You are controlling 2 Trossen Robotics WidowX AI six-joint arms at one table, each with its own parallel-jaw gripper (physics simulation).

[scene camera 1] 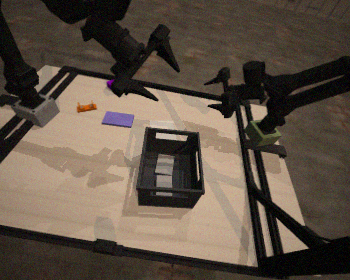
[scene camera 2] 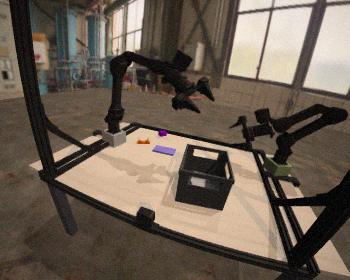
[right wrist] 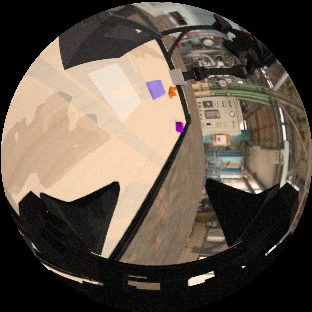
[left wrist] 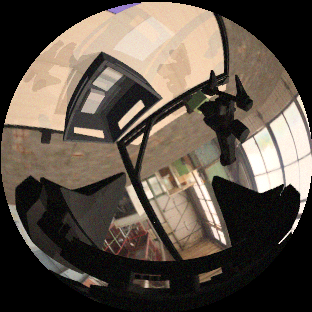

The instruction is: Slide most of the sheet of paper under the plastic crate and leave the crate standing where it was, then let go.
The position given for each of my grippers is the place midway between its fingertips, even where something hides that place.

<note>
My left gripper (scene camera 1: 168,86) is open, with nothing in its grasp. Also in view: a black plastic crate (scene camera 1: 186,190). My right gripper (scene camera 1: 205,95) is open, with nothing in its grasp. Also in view: a white sheet of paper (right wrist: 110,80).
The black plastic crate also shows in scene camera 2 (scene camera 2: 214,195), in the right wrist view (right wrist: 112,41) and in the left wrist view (left wrist: 131,87). The white sheet of paper is seen too in the left wrist view (left wrist: 139,42). My left gripper also shows in scene camera 2 (scene camera 2: 207,106) and in the left wrist view (left wrist: 171,179).
</note>
